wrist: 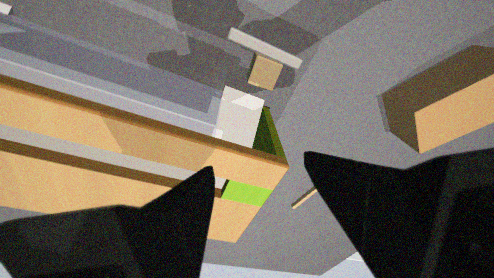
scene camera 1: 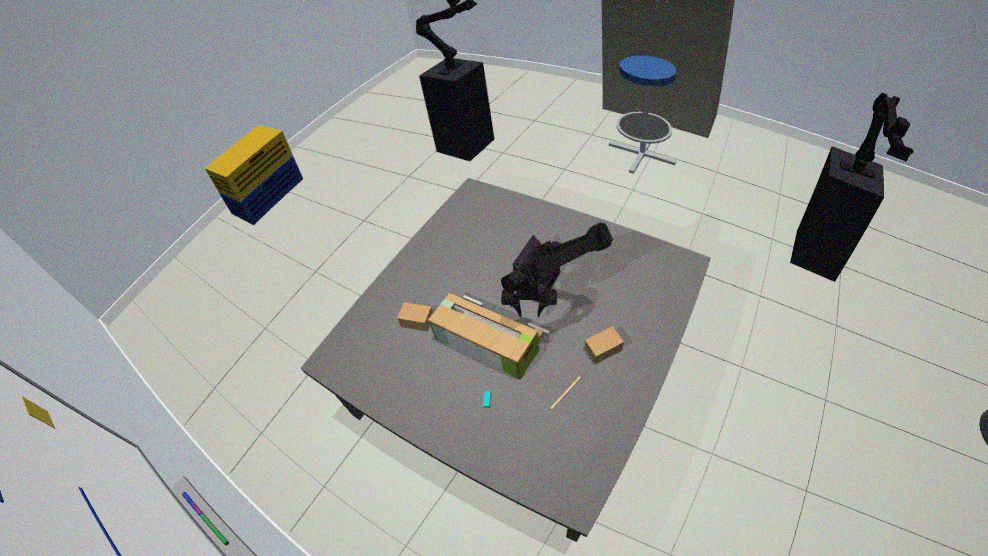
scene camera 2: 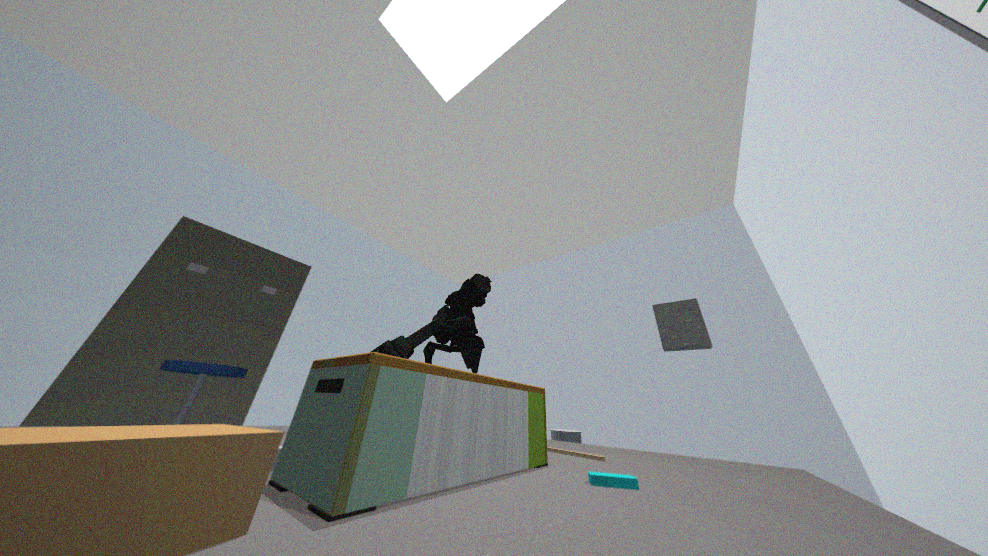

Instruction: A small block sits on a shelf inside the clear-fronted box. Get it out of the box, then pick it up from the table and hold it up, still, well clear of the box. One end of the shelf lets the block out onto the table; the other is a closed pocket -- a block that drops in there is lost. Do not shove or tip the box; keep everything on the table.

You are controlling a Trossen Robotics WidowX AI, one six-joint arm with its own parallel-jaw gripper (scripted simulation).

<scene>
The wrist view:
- my gripper: 259,165
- tan block: 263,72
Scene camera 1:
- my gripper: 529,316
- tan box: 413,316
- tan box: 607,343
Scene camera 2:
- my gripper: 472,371
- tan box: 192,482
</scene>
